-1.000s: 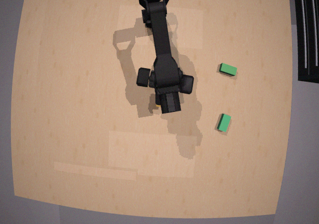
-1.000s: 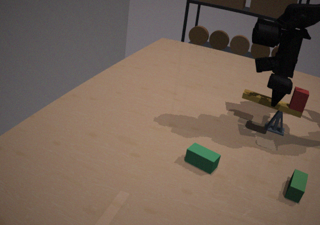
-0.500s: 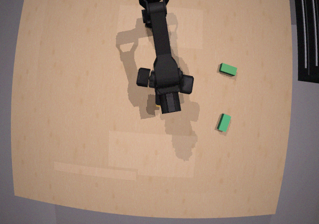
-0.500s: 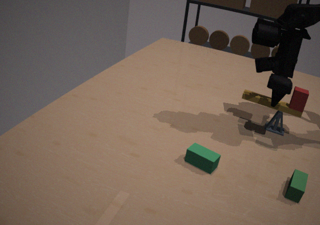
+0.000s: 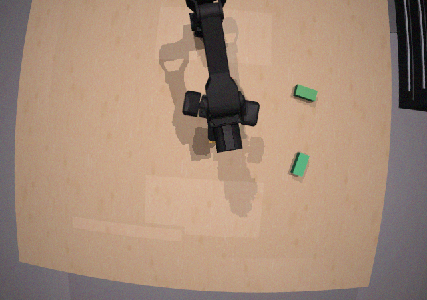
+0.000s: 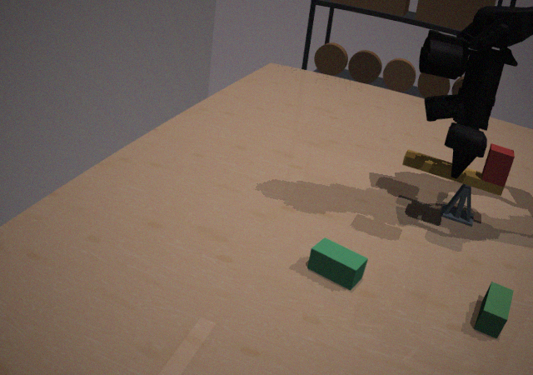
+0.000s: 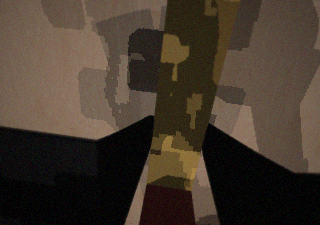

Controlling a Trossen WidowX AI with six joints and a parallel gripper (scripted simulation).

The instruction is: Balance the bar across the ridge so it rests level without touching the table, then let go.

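The ridge lies 3 cm behind my gripper tip and 1 cm below it.
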